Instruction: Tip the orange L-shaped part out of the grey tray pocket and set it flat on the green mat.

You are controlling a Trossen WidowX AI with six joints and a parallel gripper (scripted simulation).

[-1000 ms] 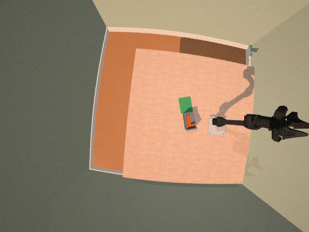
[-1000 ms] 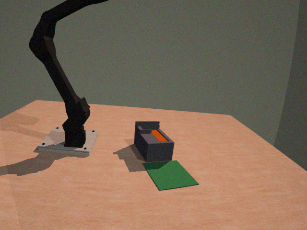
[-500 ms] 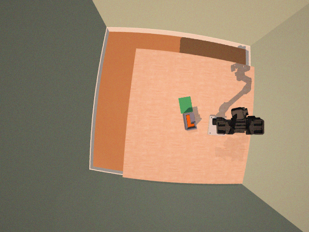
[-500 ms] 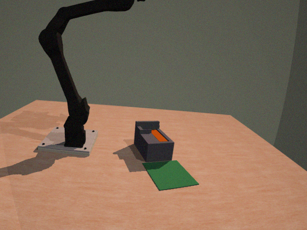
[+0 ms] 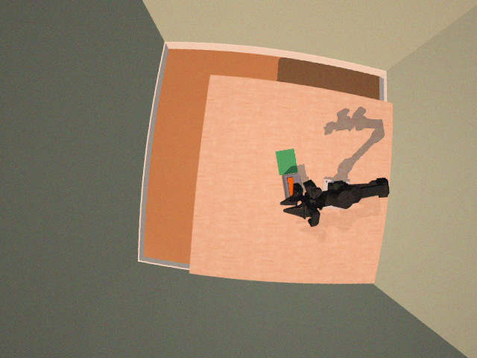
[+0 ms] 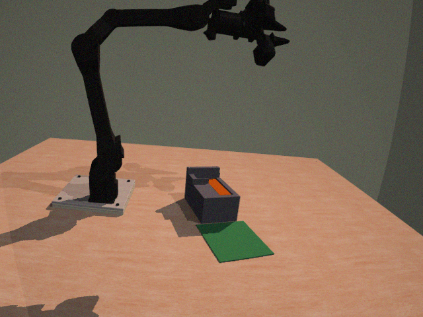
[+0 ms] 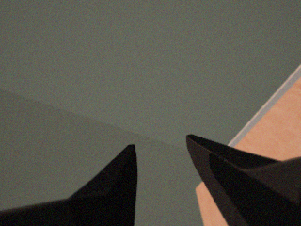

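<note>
The orange L-shaped part is 410 mm below my gripper tip, 170 mm behind it and 40 mm to the right of it. The rest, counted from my gripper tip: green mat (480 mm below, 210 mm to the right, 140 mm behind).
</note>
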